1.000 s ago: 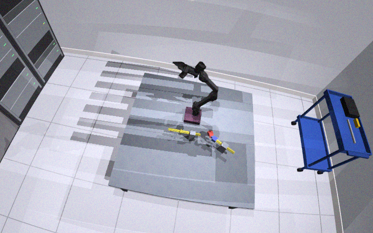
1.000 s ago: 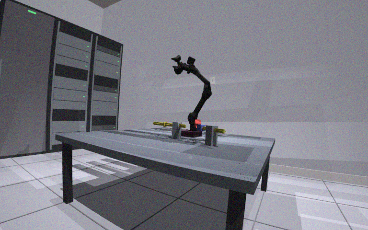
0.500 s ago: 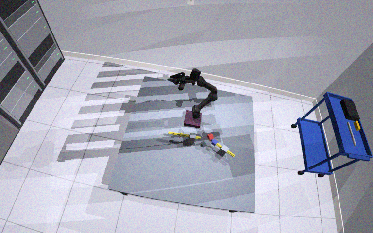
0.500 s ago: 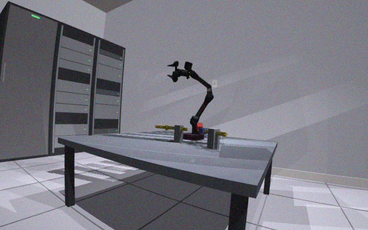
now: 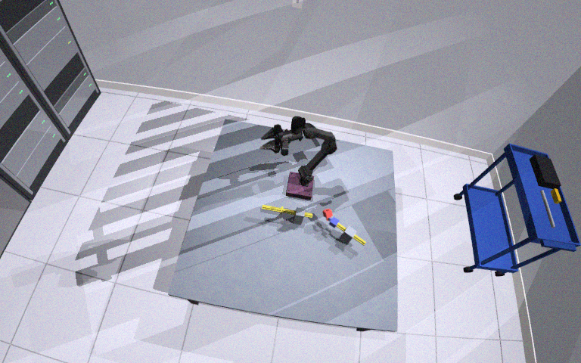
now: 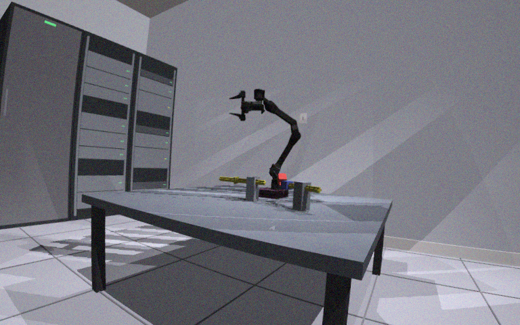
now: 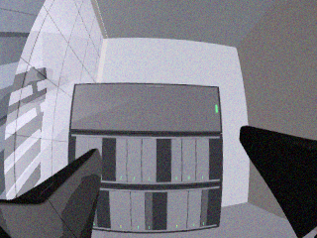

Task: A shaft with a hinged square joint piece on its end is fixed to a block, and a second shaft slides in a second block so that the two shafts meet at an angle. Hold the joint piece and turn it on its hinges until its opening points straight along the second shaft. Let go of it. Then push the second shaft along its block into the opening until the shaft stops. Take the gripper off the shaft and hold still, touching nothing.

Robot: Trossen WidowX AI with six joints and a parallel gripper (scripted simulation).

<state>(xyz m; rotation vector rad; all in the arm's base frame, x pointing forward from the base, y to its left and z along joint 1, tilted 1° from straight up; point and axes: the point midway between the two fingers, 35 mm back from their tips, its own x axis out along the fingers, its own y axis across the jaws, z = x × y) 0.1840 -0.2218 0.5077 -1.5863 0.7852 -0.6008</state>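
Now: gripper tip 2 cm short of the red joint piece, 44 cm to the right of it and 43 cm above it.
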